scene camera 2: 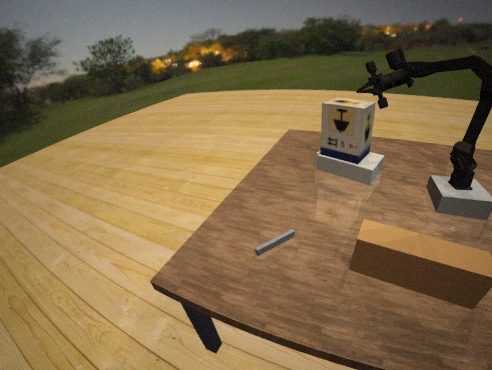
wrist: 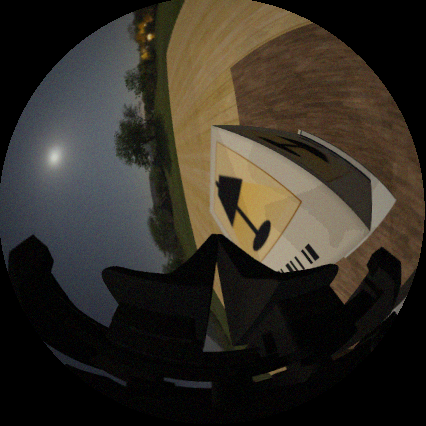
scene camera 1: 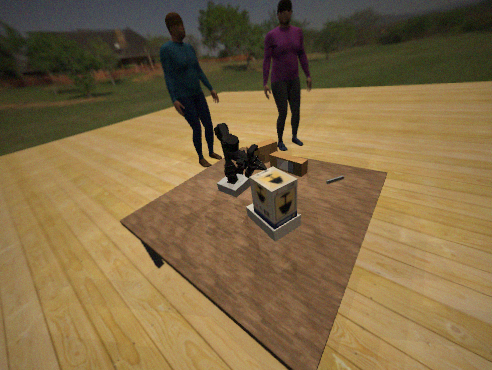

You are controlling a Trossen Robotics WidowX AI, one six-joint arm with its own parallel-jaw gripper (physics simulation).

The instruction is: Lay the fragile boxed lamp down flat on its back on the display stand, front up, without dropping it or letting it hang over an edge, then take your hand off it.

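Where they show: gripper, fingertip midpoint: (scene camera 2: 356, 92) (wrist: 215, 238) (scene camera 1: 266, 169); arm's base, origin of the base link: (scene camera 2: 459, 185) (scene camera 1: 232, 180).
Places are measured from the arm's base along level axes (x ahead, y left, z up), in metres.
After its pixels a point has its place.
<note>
The boxed lamp (scene camera 1: 286, 204) {x 0.493, y -0.263, z 0.118 m} (scene camera 2: 345, 122) {x 0.433, y -0.151, z 0.166 m} (wrist: 320, 220) {x 0.331, y -0.246, z 0.230 m} stands upright on the display stand (scene camera 1: 287, 229) {x 0.500, y -0.276, z -0.034 m} (scene camera 2: 345, 169) {x 0.419, y -0.126, z -0.027 m} (wrist: 384, 200) {x 0.262, y -0.220, z 0.003 m}. It is a white carton with yellow lamp pictures and a dark blue band at its bottom. The stand is a low, light grey block. My gripper (scene camera 1: 265, 168) {x 0.388, y -0.227, z 0.273 m} (scene camera 2: 359, 91) {x 0.388, y -0.227, z 0.273 m} (wrist: 215, 238) {x 0.388, y -0.227, z 0.273 m} is shut and empty. Its fingertips are near the carton's upper edge, slightly above the top in the second scene view. In the wrist view the dark fingers hide part of the carton's top face. Whether they touch it I cannot tell.
The arm's grey base block (scene camera 1: 233, 185) {x 0.034, y -0.046, z -0.005 m} (scene camera 2: 460, 200) {x 0.043, y 0.094, z -0.004 m} is on the brown table (scene camera 1: 200, 225) {x 0.012, y -0.401, z -0.066 m} (scene camera 2: 300, 200) {x 0.592, y 0.065, z -0.066 m}. A brown box (scene camera 1: 295, 162) {x 0.363, y 0.306, z 0.039 m} (scene camera 2: 420, 260) {x 0.299, y 0.407, z 0.035 m} and another brown box (scene camera 1: 266, 150) {x 0.072, y 0.444, z 0.047 m} lie beyond. A thin grey bar (scene camera 1: 335, 179) {x 0.643, y 0.293, z -0.050 m} (scene camera 2: 275, 242) {x 0.640, y 0.306, z -0.049 m} lies apart. Two people stand behind the table.
</note>
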